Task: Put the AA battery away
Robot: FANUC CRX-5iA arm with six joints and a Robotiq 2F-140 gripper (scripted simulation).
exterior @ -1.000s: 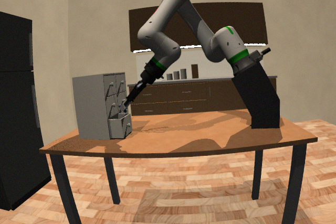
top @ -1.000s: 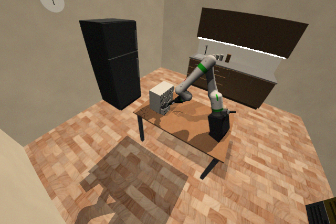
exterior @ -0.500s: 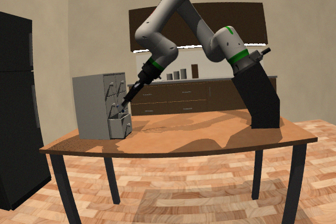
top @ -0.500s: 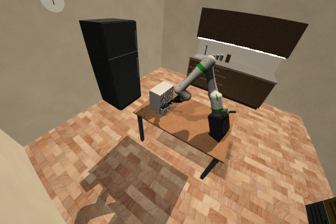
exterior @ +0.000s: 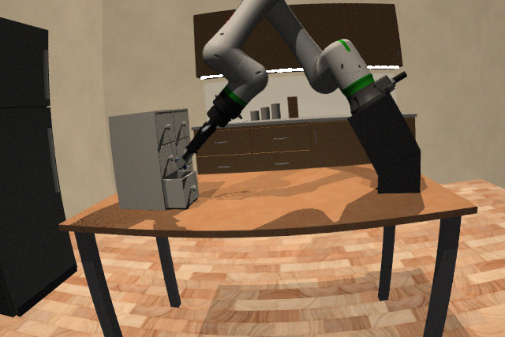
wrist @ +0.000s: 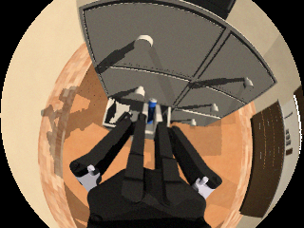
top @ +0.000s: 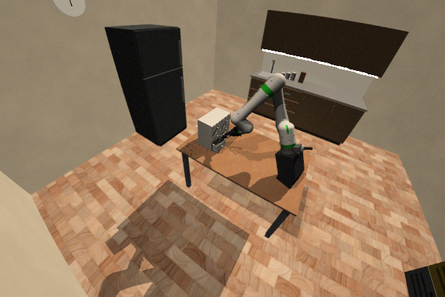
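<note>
The blue AA battery is 20 mm ahead of my hand and 20 mm below it.
</note>
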